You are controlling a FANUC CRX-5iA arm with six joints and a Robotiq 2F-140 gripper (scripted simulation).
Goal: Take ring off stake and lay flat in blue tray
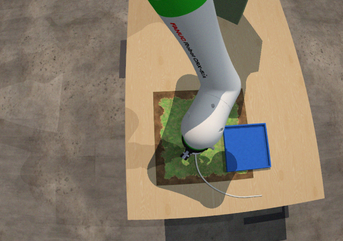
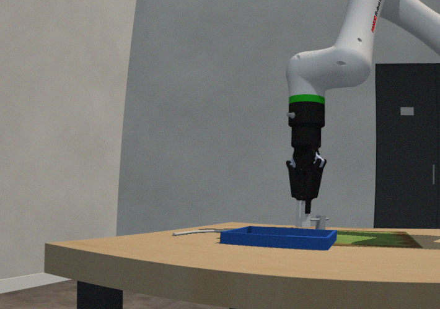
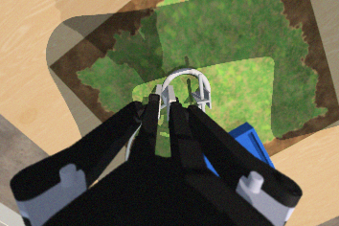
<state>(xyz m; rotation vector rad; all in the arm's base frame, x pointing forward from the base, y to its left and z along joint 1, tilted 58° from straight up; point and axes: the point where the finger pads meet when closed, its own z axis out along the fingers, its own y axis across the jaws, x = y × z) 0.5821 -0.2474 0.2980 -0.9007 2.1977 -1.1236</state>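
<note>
Right now the ring is 2 cm behind my hand, 3 cm to the left of it and 4 cm below it. Round my hand: grey stake: 3 cm behind, 5 cm to the left, 2 cm below; green mat: 4 cm behind, 8 cm to the left, 6 cm below; blue tray: 10 cm ahead, 22 cm to the left, 4 cm below.
</note>
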